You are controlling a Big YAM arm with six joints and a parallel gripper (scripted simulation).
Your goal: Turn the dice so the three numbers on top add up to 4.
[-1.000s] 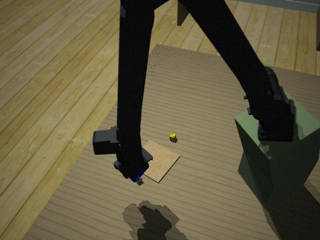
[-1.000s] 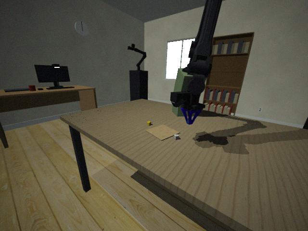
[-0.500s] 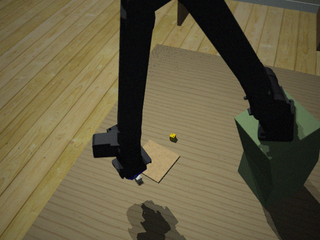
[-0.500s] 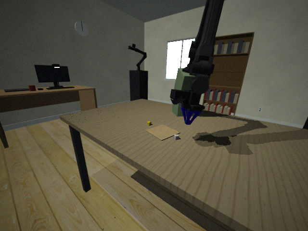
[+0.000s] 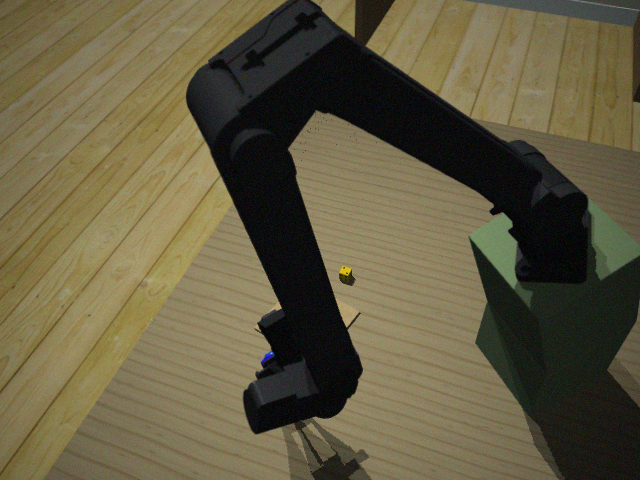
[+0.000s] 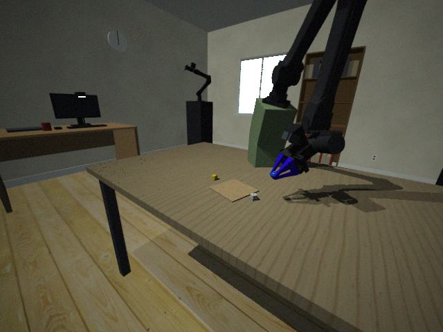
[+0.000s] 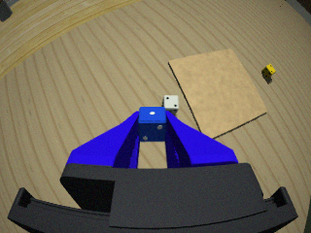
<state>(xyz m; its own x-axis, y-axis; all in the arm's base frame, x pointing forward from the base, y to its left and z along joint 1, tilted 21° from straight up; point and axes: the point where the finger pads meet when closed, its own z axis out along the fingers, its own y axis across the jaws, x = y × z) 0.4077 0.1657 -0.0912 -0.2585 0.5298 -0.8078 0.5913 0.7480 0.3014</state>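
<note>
The white die lies 90 mm below my hand, 60 mm to the right of it and 20 mm ahead of it. From my hand the other things lie so: tan mat 150 mm to the right, 100 mm below; blue die right at my hand; yellow die 270 mm to the right, 90 mm below, 40 mm behind.
</note>
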